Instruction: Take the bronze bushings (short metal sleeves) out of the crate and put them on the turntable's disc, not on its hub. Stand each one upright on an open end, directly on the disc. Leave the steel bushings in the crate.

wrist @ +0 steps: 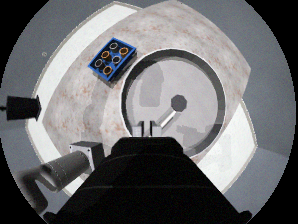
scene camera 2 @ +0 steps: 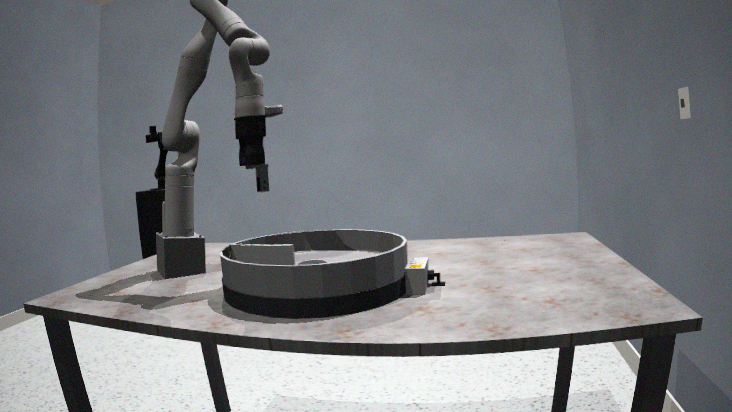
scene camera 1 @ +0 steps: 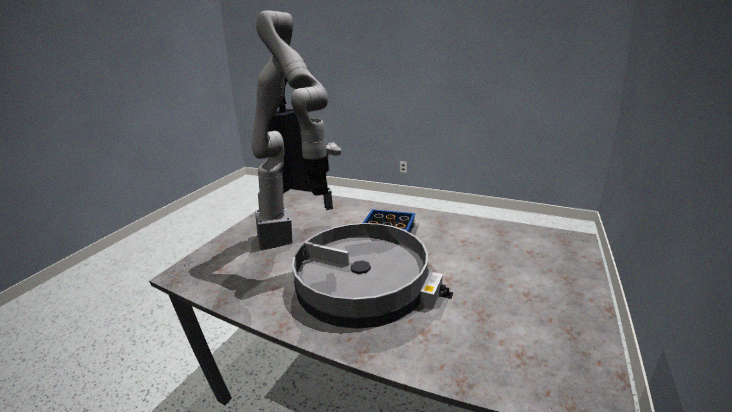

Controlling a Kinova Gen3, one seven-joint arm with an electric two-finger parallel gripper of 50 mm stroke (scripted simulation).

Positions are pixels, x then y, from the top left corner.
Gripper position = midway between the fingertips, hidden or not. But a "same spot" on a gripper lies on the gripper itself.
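Labels:
My gripper is there in the wrist view, and it shows in scene camera 2 (263, 191) and in scene camera 1 too. On a grey turntable disc, (scene camera 2: 305, 257) and (scene camera 1: 360, 250) are the same spot. On my gripper, (wrist: 155, 130) and (scene camera 1: 328, 190) are the same spot.

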